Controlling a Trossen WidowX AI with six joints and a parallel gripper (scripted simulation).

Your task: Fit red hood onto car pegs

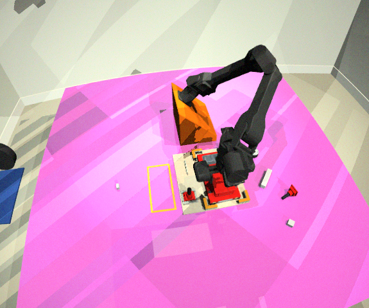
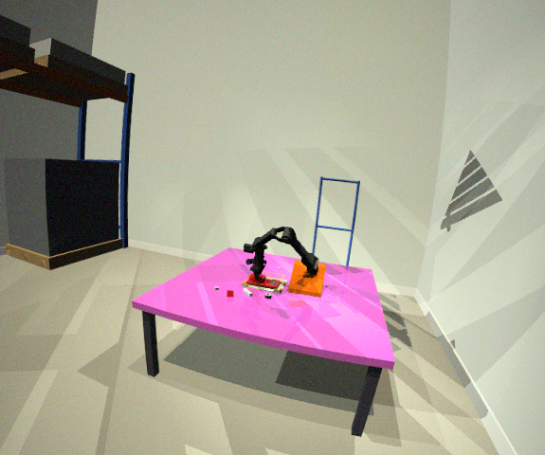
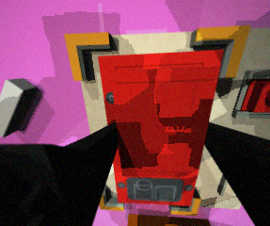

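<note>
Right now the grey engine block is 1 cm to the left of my gripper tip and 2 cm below it. From my gripper tip the other things lie so: red hood right at my gripper tip; white bar 1 cm behind, 18 cm to the left, 3 cm below.
</note>
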